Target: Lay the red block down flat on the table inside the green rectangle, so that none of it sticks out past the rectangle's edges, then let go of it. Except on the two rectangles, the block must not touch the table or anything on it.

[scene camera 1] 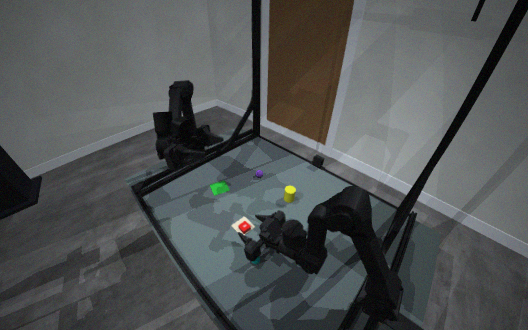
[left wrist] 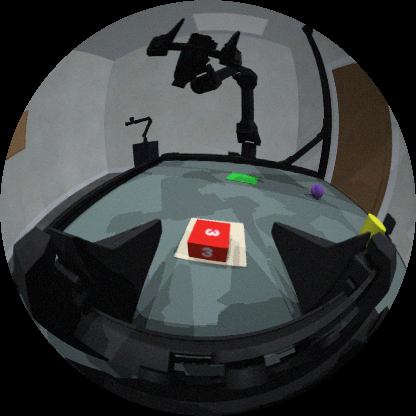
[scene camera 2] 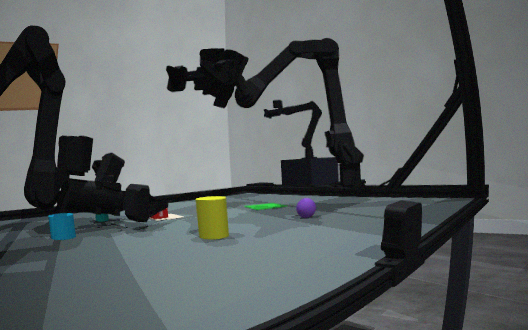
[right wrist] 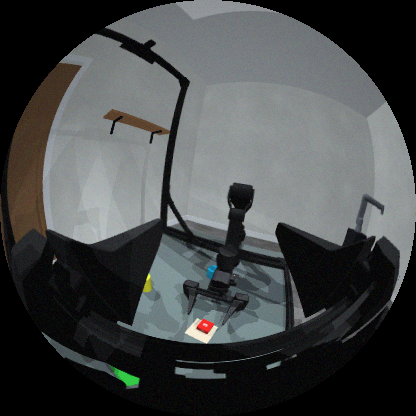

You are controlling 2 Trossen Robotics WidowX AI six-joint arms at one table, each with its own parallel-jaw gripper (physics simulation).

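Places are measured from the left arm's base along level axes (x right, y ahead, z up), in centimetres.
Pixels of known places: left gripper, fingertip midpoint: (scene camera 1: 247,224) (left wrist: 219,226) (scene camera 2: 155,203) (right wrist: 204,319); right gripper, fingertip midpoint: (scene camera 1: 214,146) (scene camera 2: 183,65) (right wrist: 222,226); left arm's base, origin of the base link: (scene camera 1: 375,306); right arm's base, origin of the base link: (left wrist: 247,157) (scene camera 2: 350,186).
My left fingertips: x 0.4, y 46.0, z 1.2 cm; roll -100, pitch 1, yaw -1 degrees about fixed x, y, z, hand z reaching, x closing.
Note:
For each thing: its middle in the pictures, then the offset to it from my left fingertips. "spot": a spot on its surface instead.
- red block, body centre: (left wrist: 209,239) (scene camera 2: 158,213) (right wrist: 204,326) (scene camera 1: 244,227) dx -0.6, dy +0.9, dz -2.2 cm
- cream rectangle, surface spot: (left wrist: 237,250) spot: dx +2.0, dy +0.2, dz -3.0 cm
- green rectangle, surface spot: (scene camera 2: 266,206) (left wrist: 245,177) (scene camera 1: 221,187) spot: dx +9.1, dy +22.9, dz -3.0 cm
- yellow cylinder, body centre: (scene camera 2: 212,217) (left wrist: 368,237) (right wrist: 144,281) (scene camera 1: 289,194) dx +21.6, dy -4.3, dz -0.4 cm
- purple ball, body centre: (scene camera 2: 306,208) (left wrist: 316,190) (scene camera 1: 259,173) dx +25.2, dy +14.0, dz -1.4 cm
- teal object, body centre: (scene camera 2: 102,217) (scene camera 1: 255,259) dx -7.4, dy -9.5, dz -2.6 cm
- blue cylinder, body centre: (scene camera 2: 62,226) (right wrist: 212,271) dx +4.0, dy -22.7, dz -1.3 cm
The red block (scene camera 1: 244,227) (scene camera 2: 160,214) (left wrist: 209,240) (right wrist: 205,326) lies flat on the cream rectangle (scene camera 1: 236,227) (left wrist: 237,250) (right wrist: 194,331). The green rectangle (scene camera 1: 219,188) (scene camera 2: 266,206) (left wrist: 242,178) (right wrist: 126,377) lies bare on the table, beyond the block in the left wrist view. My left gripper (scene camera 1: 249,226) (left wrist: 219,226) (right wrist: 204,319) is open and low near the block, fingers pointing toward it; the block shows ahead, between the finger directions. In scene camera 2 a finger partly hides the block. My right gripper (scene camera 2: 170,78) (left wrist: 212,23) is open, empty and high above the table.
A yellow cylinder (scene camera 1: 289,194) (scene camera 2: 212,217) (left wrist: 373,229) and a purple ball (scene camera 1: 259,173) (scene camera 2: 306,208) (left wrist: 317,191) stand on the table. A teal object (scene camera 1: 256,260) (scene camera 2: 101,218) is partly hidden by the left gripper. A blue cylinder (scene camera 2: 62,226) (right wrist: 211,272) stands near the left arm.

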